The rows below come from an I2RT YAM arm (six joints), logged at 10 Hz.
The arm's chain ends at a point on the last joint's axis. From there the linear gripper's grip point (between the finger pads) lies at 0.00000 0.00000 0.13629 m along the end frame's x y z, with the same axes.
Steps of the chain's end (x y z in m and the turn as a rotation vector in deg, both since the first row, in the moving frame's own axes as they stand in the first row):
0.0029, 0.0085, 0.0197, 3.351, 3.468, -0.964
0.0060, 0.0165, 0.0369, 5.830, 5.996, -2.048
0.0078, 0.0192, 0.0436, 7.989, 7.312, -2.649
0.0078, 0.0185, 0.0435, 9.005, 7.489, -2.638
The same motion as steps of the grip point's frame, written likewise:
0.0111, 0.0005, 0.0192, 3.351, 3.468, -0.964
0.0200, 0.0024, 0.0355, 5.830, 5.996, -2.048
0.0246, -0.0001, 0.0412, 7.989, 7.312, -2.649
0.0250, -0.0032, 0.0407, 9.005, 7.489, -2.638

